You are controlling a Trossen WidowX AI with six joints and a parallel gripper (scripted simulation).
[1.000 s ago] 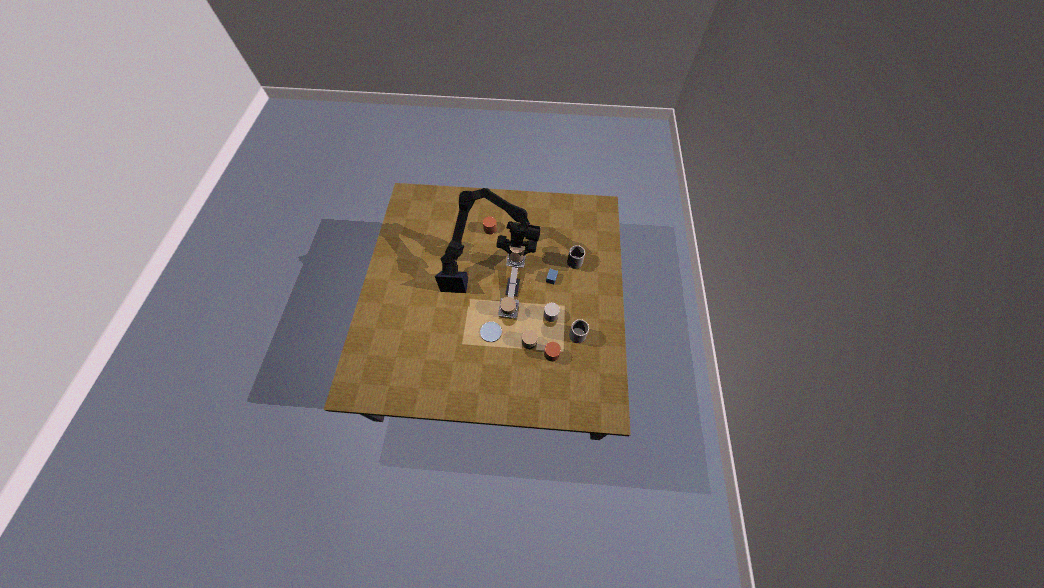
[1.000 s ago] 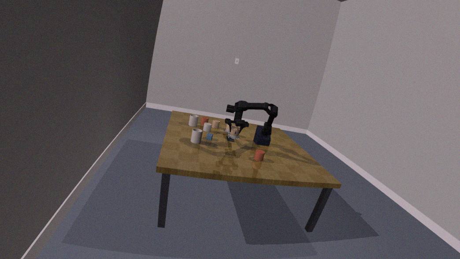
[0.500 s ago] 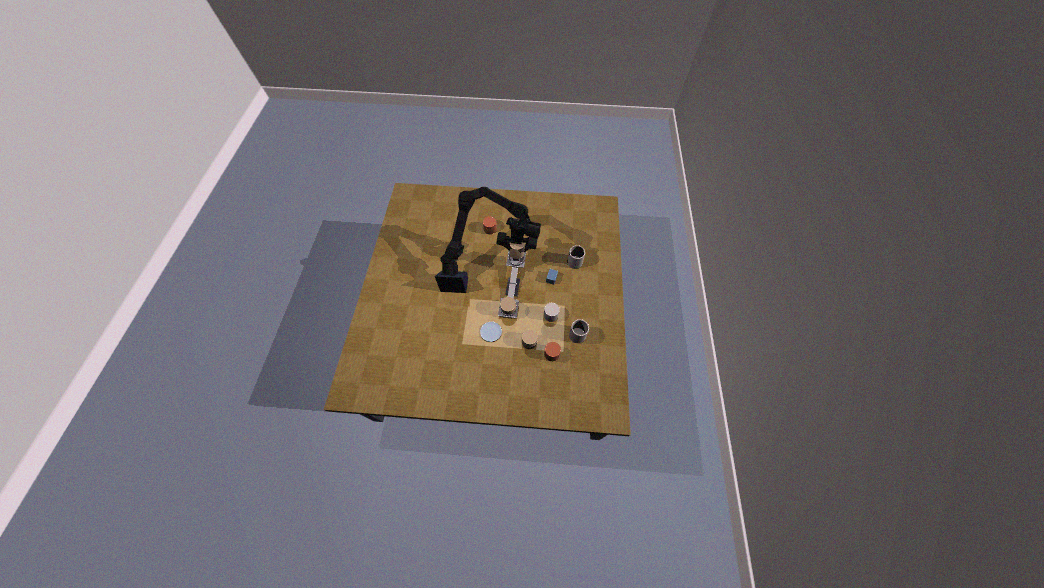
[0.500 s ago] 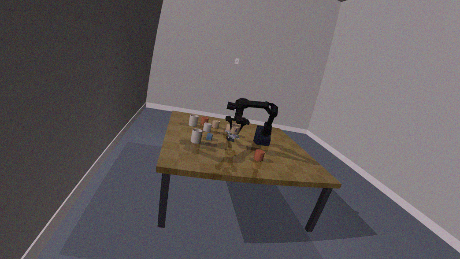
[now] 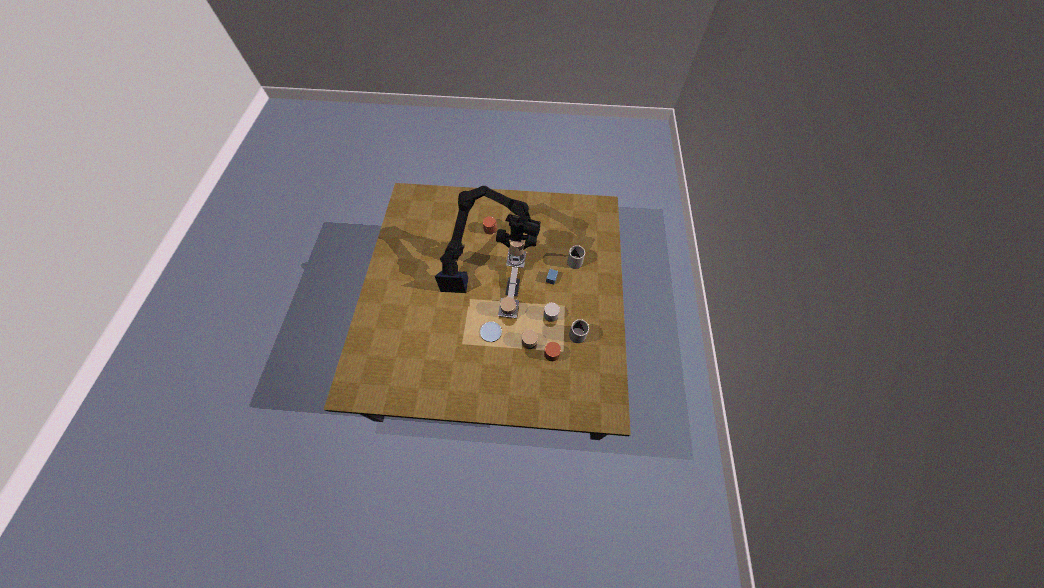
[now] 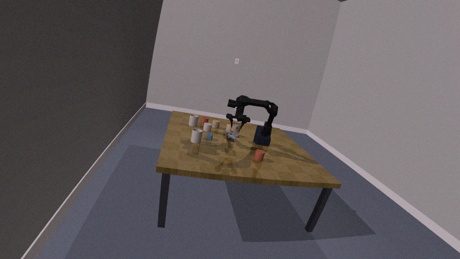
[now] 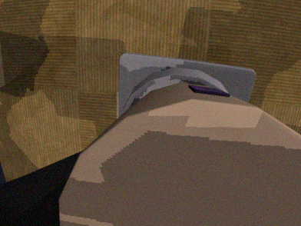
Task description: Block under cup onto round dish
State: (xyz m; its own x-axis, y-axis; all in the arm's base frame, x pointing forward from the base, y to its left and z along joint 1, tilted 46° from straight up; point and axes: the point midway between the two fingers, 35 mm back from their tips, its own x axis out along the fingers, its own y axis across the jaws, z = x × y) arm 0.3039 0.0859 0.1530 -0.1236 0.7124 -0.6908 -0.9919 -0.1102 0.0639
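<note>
Now: the grey block 10 mm to the right of my gripper tip and 60 mm below it. From my gripper tip the other things lie so: blue block (190 mm ahead, 60 mm to the right, 130 mm below); then tan cup (20 mm to the left, 10 mm above); then small balance (140 mm to the right, 110 mm below).
</note>
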